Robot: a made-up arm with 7 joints. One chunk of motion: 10 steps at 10 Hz.
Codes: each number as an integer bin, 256 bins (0 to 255) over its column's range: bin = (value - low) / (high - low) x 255, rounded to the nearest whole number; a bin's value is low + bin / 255 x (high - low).
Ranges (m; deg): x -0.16..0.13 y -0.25..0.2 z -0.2..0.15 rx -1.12..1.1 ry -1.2..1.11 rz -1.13..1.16
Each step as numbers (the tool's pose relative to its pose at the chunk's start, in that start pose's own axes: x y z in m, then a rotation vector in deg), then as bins.
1 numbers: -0.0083 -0.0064 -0.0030 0.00 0.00 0.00
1 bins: 133 138 144 129 132 126
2 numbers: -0.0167 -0.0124 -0.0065 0.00 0.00 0.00
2 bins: 126 135 141 129 132 126
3 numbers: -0.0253 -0.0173 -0.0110 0.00 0.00 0.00
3 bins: 118 132 138 129 132 126
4 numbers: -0.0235 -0.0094 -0.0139 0.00 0.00 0.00
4 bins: 120 136 136 129 132 126
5 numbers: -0.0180 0.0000 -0.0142 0.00 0.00 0.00
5 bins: 125 142 135 129 132 126
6 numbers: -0.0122 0.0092 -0.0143 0.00 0.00 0.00
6 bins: 130 147 135 129 132 126
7 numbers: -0.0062 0.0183 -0.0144 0.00 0.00 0.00
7 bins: 135 152 135 129 132 126
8 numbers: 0.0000 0.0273 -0.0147 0.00 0.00 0.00
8 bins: 141 157 135 129 132 126
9 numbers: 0.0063 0.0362 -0.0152 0.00 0.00 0.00
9 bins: 146 162 135 129 132 126
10 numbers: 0.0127 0.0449 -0.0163 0.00 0.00 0.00
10 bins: 152 167 134 129 132 126
